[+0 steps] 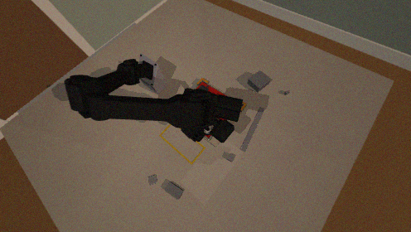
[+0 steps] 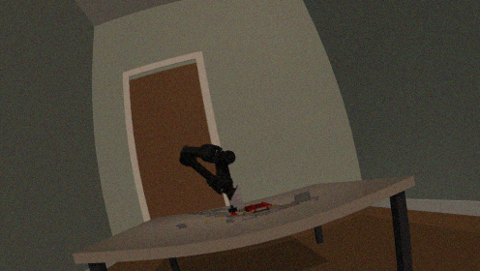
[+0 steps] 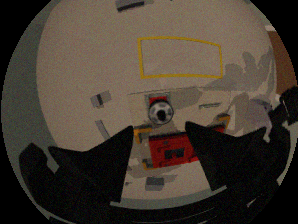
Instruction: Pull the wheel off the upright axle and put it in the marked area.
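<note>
Right now the wheel is 50 mm below my gripper tip and 10 mm behind it. The rest, counted from my gripper tip: long grey bar (140 mm ahead, 120 mm to the left, 90 mm below); then grey block (330 mm to the left, 70 mm below, 50 mm ahead).
</note>
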